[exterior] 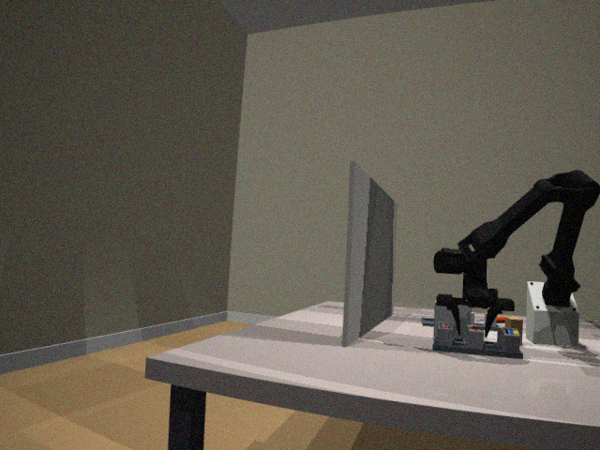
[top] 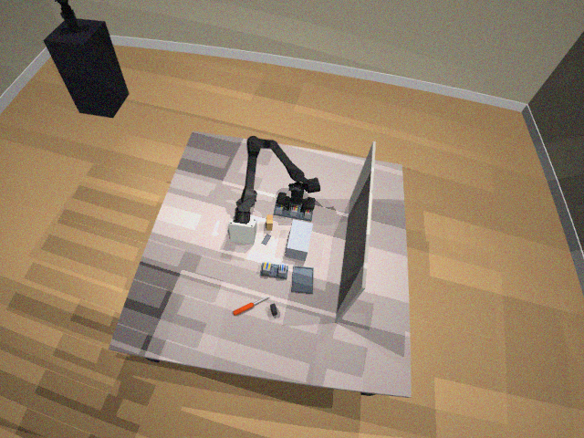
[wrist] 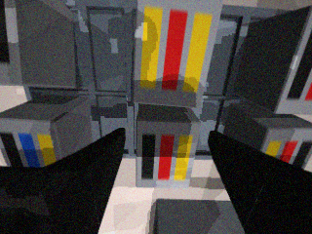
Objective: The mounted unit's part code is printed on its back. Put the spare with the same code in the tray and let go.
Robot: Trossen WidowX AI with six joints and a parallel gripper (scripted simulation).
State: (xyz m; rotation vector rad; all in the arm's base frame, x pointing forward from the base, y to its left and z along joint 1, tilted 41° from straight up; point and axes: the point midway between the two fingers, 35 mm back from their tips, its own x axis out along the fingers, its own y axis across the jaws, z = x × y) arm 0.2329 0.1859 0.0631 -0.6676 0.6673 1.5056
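My gripper tip is now 10 mm below the grey spare. Also, from my gripper tip: grey mounted unit (50 mm ahead, 170 mm to the right, 20 mm above); flat blue-grey tray (100 mm ahead, 360 mm to the right, 20 mm below); brown block (110 mm behind, 110 mm to the right, 10 mm above).
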